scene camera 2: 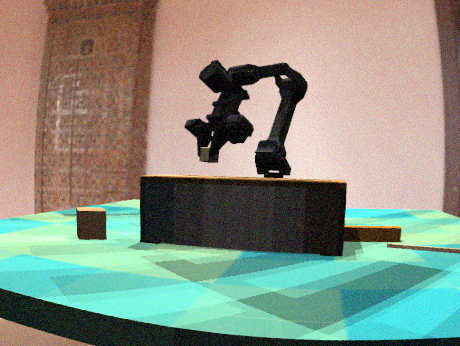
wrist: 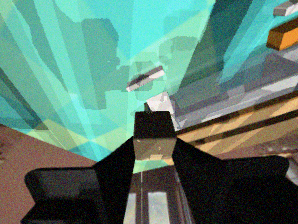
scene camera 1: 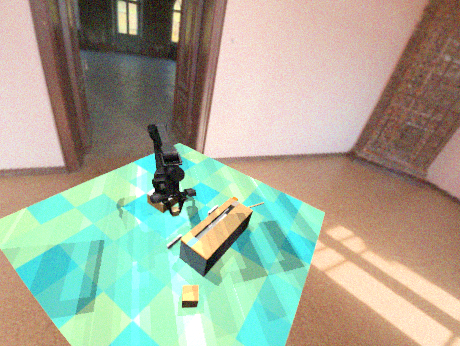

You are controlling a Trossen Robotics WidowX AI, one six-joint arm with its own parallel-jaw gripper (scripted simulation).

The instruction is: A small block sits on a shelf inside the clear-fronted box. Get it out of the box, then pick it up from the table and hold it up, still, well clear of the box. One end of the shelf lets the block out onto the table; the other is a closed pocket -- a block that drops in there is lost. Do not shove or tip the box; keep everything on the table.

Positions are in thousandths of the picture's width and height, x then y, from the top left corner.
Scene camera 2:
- my gripper: 445, 452
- orange bar: 779, 675
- brown cube: 199, 643
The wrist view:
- my gripper: 512, 623
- tan block: 518, 618
